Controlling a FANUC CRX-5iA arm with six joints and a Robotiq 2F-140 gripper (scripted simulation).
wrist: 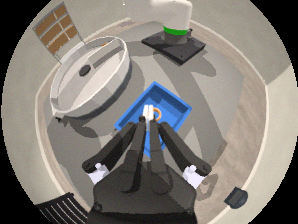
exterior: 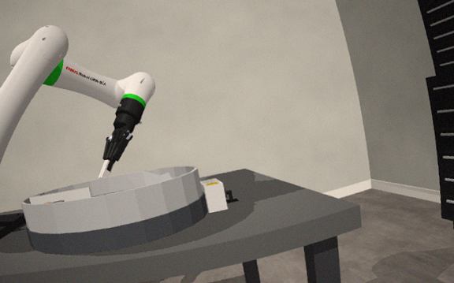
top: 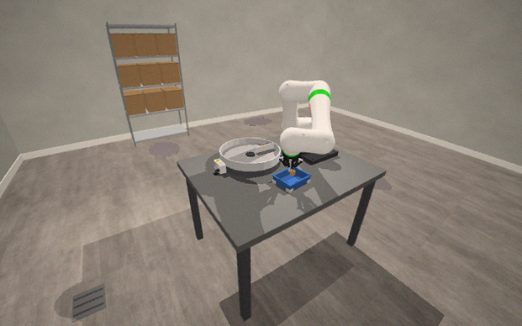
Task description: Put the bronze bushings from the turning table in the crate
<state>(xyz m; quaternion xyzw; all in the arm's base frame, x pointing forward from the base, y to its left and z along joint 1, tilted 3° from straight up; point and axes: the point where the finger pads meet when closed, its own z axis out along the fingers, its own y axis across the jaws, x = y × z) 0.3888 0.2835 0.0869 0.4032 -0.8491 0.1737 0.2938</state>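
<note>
My gripper is now 8 cm above the blue crate and 2 cm past it. From my hand the other things lie so: round turning table (35 cm to the right, 9 cm ahead, 5 cm below).
</note>
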